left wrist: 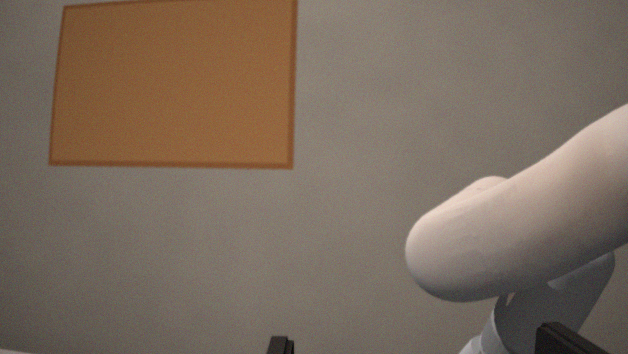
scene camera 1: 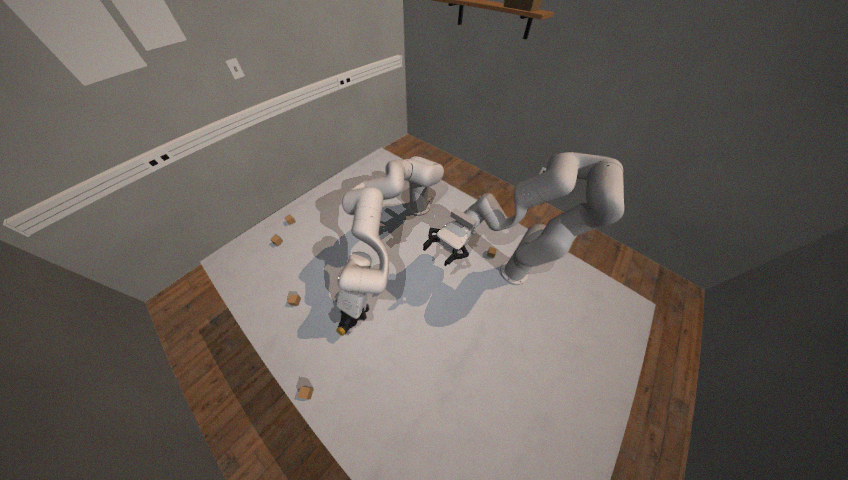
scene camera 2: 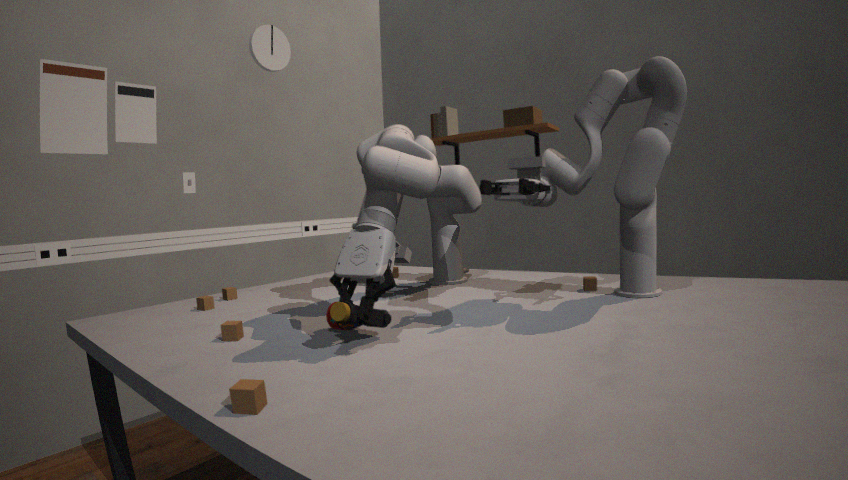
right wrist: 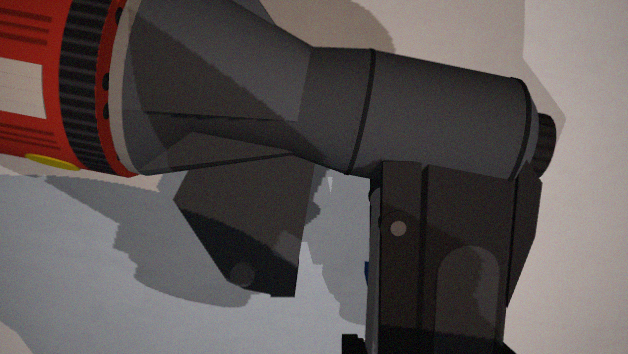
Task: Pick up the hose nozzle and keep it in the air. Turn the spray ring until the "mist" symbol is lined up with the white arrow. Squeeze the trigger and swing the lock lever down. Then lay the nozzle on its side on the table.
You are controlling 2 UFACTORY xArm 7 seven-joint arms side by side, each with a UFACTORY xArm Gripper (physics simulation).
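Seen in the pictures: left gripper, fingertip midpoint: point(scene camera 1: 434, 255) point(scene camera 2: 500, 186); right gripper, fingertip midpoint: point(scene camera 1: 348, 322) point(scene camera 2: 352, 319); left arm's base, link origin: point(scene camera 1: 513, 272) point(scene camera 2: 637, 293); right arm's base, link origin: point(scene camera 1: 418, 207) point(scene camera 2: 448, 281).
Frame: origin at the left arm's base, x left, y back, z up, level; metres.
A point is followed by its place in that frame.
The hose nozzle point(scene camera 1: 346, 325) @[x -0.324, y -0.680, z 0.086 m] point(scene camera 2: 357, 315) point(right wrist: 440, 110) @[x -0.367, y -0.578, z 0.050 m] has a dark body, and its red front with a ridged black spray ring point(right wrist: 79, 85) @[x -0.446, y -0.587, z 0.059 m] shows in the right wrist view. I cannot make out the mist symbol or white arrow. My right gripper point(scene camera 1: 354, 318) @[x -0.340, y -0.670, z 0.055 m] point(scene camera 2: 360, 302) point(right wrist: 430, 346) @[x -0.340, y -0.670, z 0.055 m] is shut on the nozzle's handle point(right wrist: 450, 220) @[x -0.356, y -0.603, z 0.058 m] and appears to hold it low, slightly above the table. A small blue part point(right wrist: 367, 273) @[x -0.365, y -0.641, z 0.040 m] shows beside the handle. My left gripper point(scene camera 1: 439, 254) @[x -0.222, y -0.332, z 0.283 m] point(scene camera 2: 507, 187) @[x -0.222, y -0.332, z 0.283 m] point(left wrist: 417, 345) @[x -0.222, y -0.332, z 0.283 m] is open and empty, raised behind and to the right, away from the nozzle.
The pale table point(scene camera 1: 505, 368) @[x 0.193, y -0.372, z 0.000 m] point(scene camera 2: 535, 392) @[x 0.011, y -0.675, z 0.000 m] carries several small wooden cubes, including one near the front left point(scene camera 1: 304, 392) @[x -0.262, y -0.922, z 0.034 m] point(scene camera 2: 247, 396) @[x -0.248, y -0.934, z 0.025 m] and one near the left arm's base point(scene camera 1: 492, 252) point(scene camera 2: 589, 283). A wall shelf point(scene camera 2: 493, 134) hangs behind the arms.
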